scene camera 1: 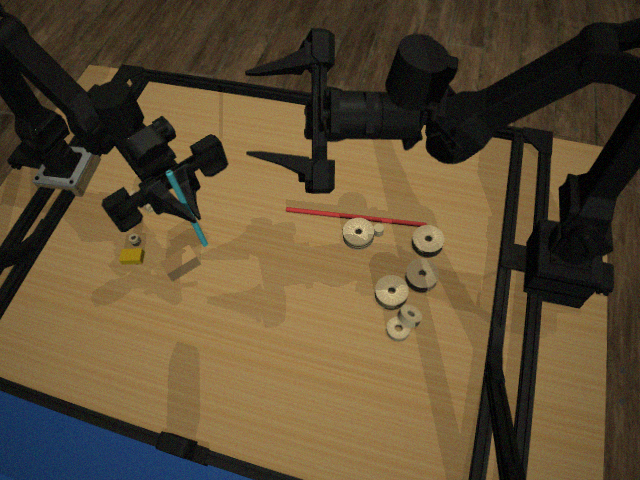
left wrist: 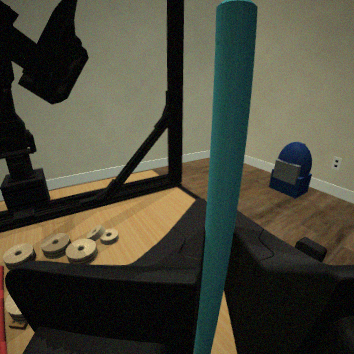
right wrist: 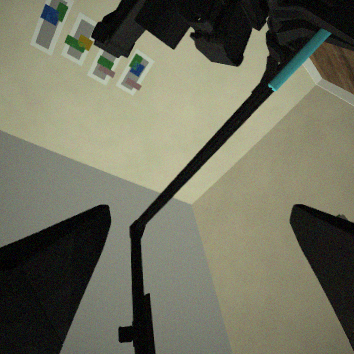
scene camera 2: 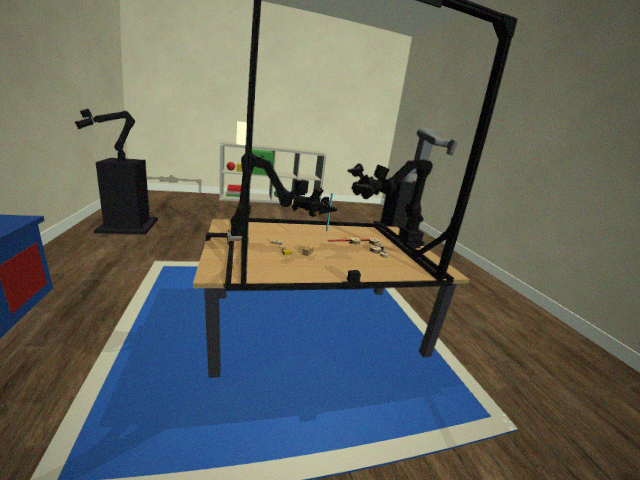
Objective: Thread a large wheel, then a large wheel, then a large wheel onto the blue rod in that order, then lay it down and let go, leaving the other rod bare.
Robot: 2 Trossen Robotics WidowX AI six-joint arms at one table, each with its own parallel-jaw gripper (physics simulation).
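Frame: origin at the left arm's base, x up, y back, z right, level; metres.
Seen in the pictures: left gripper, between the fingertips: [scene camera 1: 197,219] [left wrist: 207,206] [scene camera 2: 336,210]; right gripper, between the fingertips: [scene camera 1: 245,113] [right wrist: 201,213] [scene camera 2: 350,177]; left arm's base, origin of its link: [scene camera 1: 63,164] [scene camera 2: 237,233]; right arm's base, origin of its link: [scene camera 1: 570,249] [left wrist: 22,176] [scene camera 2: 412,229].
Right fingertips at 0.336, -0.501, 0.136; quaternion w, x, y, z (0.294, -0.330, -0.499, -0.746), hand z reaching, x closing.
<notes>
Pixels of each thing's top centre, then the offset from my right fingertips to it, as dx, dy, dz.
- blue rod, centre of its top: [left wrist: 237,3] [right wrist: 271,88] [scene camera 1: 168,172] -0.071, +0.105, +0.045
- red rod, centre of its top: [scene camera 1: 355,215] [scene camera 2: 349,239] -0.363, -0.111, -0.112
- small pale round piece, centre of its top: [scene camera 1: 378,227] -0.355, -0.158, -0.088
- yellow block, centre of its top: [scene camera 1: 130,254] [scene camera 2: 287,250] -0.357, +0.285, +0.033
- small nut-like piece, centre of its top: [scene camera 1: 133,237] -0.355, +0.292, -0.001
- brownish block, centre of its top: [scene camera 1: 178,259] [scene camera 2: 308,247] -0.342, +0.184, +0.036
My left gripper [scene camera 1: 195,218] is shut on the blue rod [scene camera 1: 202,236] [scene camera 2: 329,211] [left wrist: 232,125] [right wrist: 301,60] and holds it above the table; the rod is near upright in scene camera 2 and no wheel shows on it. My right gripper [scene camera 1: 248,112] [right wrist: 201,213] is open and empty, raised to the right of the rod. Large pale wheels lie flat at the right: one [scene camera 1: 348,233] by the red rod's middle, one [scene camera 1: 435,240] at its right end, and two [scene camera 1: 413,276] [scene camera 1: 382,294] below. The red rod [scene camera 1: 315,212] [scene camera 2: 338,240] lies bare on the table.
Two small wheels [scene camera 1: 415,321] [scene camera 1: 391,332] lie touching below the large ones. A small pale round piece [scene camera 1: 378,229] lies beside a large wheel. A yellow block [scene camera 1: 131,256] [scene camera 2: 286,252], a small nut-like piece [scene camera 1: 134,239] and a brownish block [scene camera 2: 308,251] lie at the left. Black frame rails [scene camera 1: 494,310] edge the table.
</notes>
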